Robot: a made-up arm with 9 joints. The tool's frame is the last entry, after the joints.
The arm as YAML. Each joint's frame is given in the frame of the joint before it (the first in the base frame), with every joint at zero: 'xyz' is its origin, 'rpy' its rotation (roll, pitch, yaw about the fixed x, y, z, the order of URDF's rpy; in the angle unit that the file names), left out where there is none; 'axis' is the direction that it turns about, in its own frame. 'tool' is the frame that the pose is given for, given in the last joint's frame.
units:
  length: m
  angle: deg
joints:
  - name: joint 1
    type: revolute
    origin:
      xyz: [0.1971, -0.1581, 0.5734]
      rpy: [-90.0, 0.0, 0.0]
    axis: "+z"
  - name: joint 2
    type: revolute
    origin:
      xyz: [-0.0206, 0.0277, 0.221]
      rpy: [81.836, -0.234, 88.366]
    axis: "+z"
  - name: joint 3
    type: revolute
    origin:
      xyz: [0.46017, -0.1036, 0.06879]
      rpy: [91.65, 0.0, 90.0]
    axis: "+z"
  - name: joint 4
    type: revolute
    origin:
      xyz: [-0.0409, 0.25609, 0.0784]
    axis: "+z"
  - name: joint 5
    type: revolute
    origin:
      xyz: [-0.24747, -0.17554, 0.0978]
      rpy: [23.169, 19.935, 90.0]
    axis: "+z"
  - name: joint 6
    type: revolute
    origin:
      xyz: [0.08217, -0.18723, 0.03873]
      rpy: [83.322, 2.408, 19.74]
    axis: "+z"
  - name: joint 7
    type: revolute
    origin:
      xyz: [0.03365, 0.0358, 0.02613]
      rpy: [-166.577, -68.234, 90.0]
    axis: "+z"
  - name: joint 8
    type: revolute
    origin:
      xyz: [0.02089, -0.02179, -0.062]
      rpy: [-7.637, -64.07, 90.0]
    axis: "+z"
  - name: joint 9
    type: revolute
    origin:
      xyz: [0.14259, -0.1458, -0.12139]
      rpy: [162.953, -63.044, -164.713]
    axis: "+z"
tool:
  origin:
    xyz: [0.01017, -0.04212, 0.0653]
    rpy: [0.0, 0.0, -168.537]
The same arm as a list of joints. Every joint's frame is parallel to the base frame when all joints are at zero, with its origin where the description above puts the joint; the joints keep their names.
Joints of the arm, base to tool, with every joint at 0 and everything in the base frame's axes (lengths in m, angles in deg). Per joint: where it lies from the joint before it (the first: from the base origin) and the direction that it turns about. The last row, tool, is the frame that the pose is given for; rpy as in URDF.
joint 1: axis +y origin 0.1971 -0.1581 0.5734
joint 2: axis 0.989447 0.142007 0.028801 origin -0.0206 0.221 -0.0277
joint 3: axis -z origin 0.0959 -0.0909 -0.458
joint 4: axis -z origin 0.2593 -0.0041 -0.0784
joint 5: axis 0.254389 0.433981 -0.864261 origin -0.1386 -0.2699 -0.0978
joint 6: axis 0.100199 0.927286 0.360695 origin 0.037 0.1946 0.0638
joint 7: axis -z origin 0.0449 0.0292 -0.0151
joint 8: axis -0.899984 0.046899 -0.433392 origin -0.0172 0.0248 0.062
joint 9: axis +z origin 0.182 0.127 -0.0841
tool: origin -0.0016 0.0433 0.0653 rpy 0 0 0

